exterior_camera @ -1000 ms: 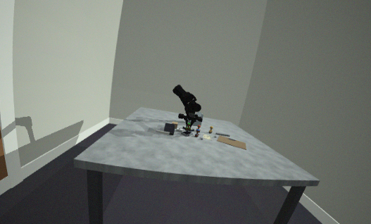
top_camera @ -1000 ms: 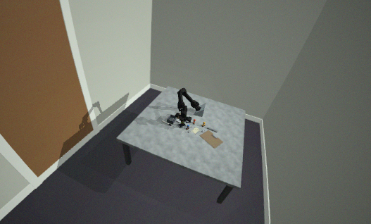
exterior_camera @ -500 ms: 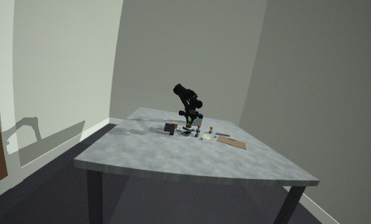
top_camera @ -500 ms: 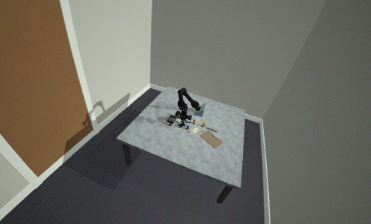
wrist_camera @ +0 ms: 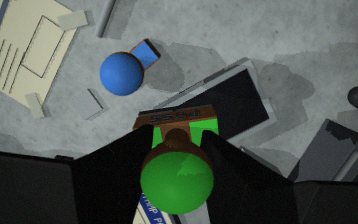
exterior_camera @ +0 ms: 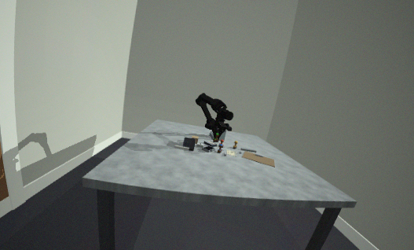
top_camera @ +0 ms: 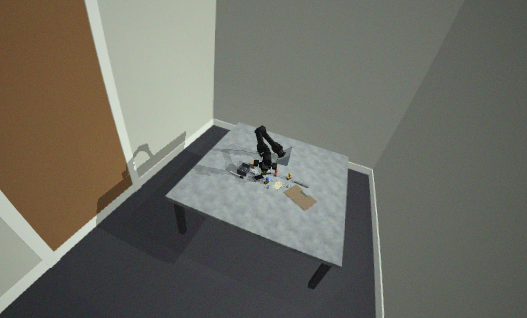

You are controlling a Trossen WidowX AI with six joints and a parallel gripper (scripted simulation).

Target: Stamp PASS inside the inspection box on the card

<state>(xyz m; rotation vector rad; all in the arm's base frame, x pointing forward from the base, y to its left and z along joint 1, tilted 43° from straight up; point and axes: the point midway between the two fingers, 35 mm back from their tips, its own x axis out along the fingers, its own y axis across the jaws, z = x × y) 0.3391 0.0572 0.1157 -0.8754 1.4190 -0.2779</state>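
The cream card lies 140 mm to the left of my gripper tip, 100 mm below it and 20 mm behind it. The rest, counted from my gripper tip: red stamp 130 mm behind, 70 mm to the left, 70 mm below; then dark tray 190 mm to the right, 80 mm below, 20 mm behind; then green stamp right at my gripper tip.
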